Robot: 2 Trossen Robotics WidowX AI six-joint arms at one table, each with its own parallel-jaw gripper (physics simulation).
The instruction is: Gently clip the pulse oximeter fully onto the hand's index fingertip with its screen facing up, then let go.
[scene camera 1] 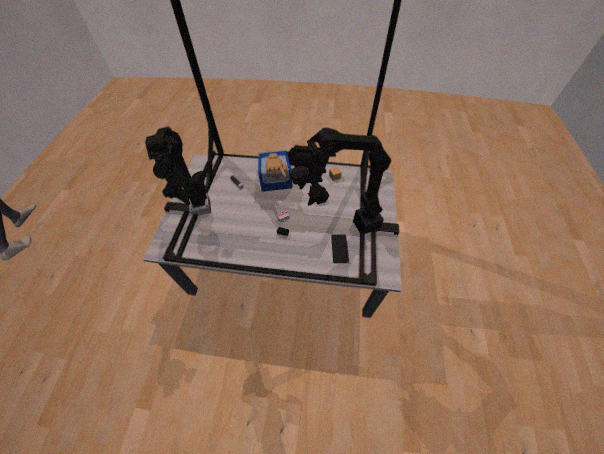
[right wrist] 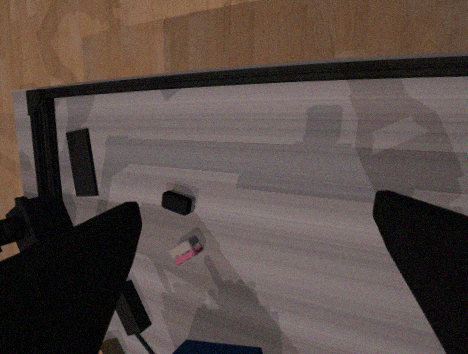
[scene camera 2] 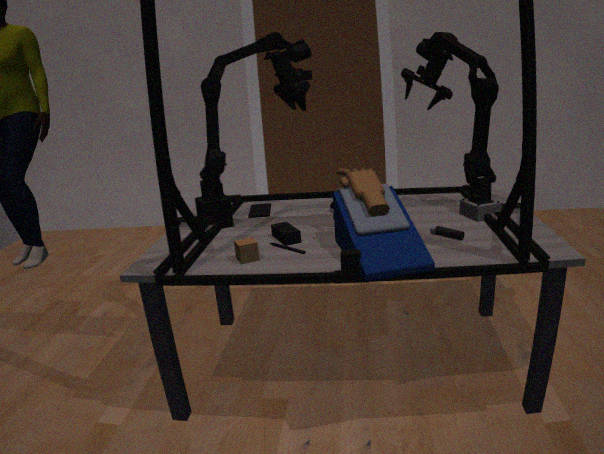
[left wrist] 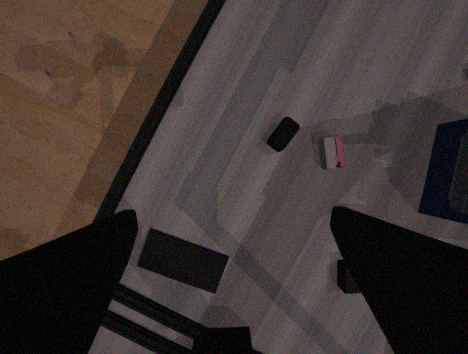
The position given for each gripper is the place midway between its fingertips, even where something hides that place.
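A blue stand [scene camera 2: 384,255] is part of the scene, and the left wrist view [left wrist: 434,202] shows the stand too. The left gripper [scene camera 2: 299,110] is open and holds nothing; it can also be seen in scene camera 1 [scene camera 1: 304,197] and in the left wrist view [left wrist: 235,218]. Open and empty as well, the right gripper [scene camera 1: 197,201] appears both in scene camera 2 [scene camera 2: 416,104] and in the right wrist view [right wrist: 257,208].
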